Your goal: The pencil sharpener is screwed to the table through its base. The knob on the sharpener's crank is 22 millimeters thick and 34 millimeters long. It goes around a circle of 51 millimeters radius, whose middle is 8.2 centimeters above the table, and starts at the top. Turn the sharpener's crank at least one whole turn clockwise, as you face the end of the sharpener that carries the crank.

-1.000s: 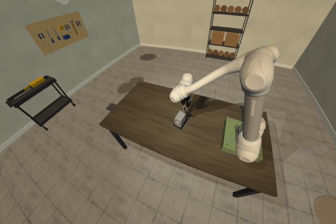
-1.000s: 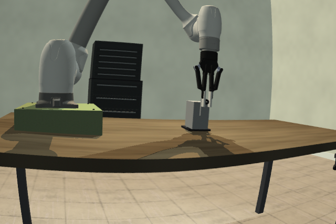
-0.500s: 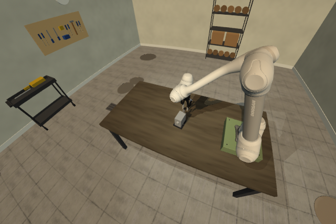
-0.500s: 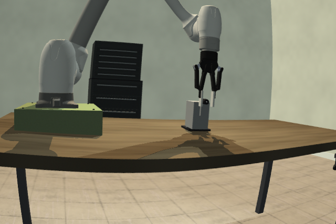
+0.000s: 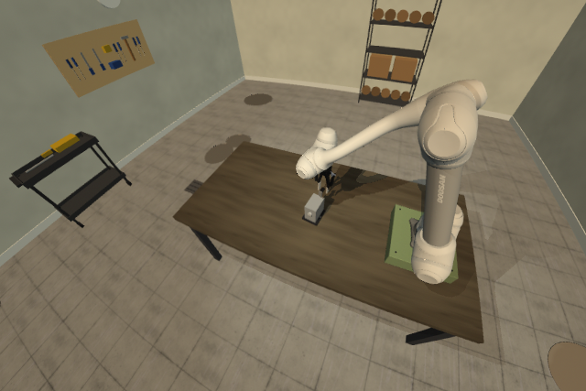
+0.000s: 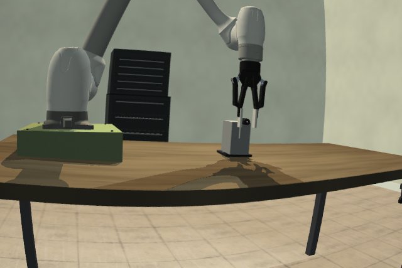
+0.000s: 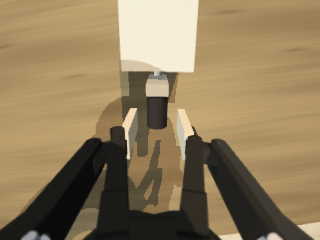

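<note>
My hand is 20 mm to the right of the dark round knob and 10 mm above it. Also, from my hand: sharpener crank (20 mm to the left, 20 mm below, 10 mm ahead).
</note>
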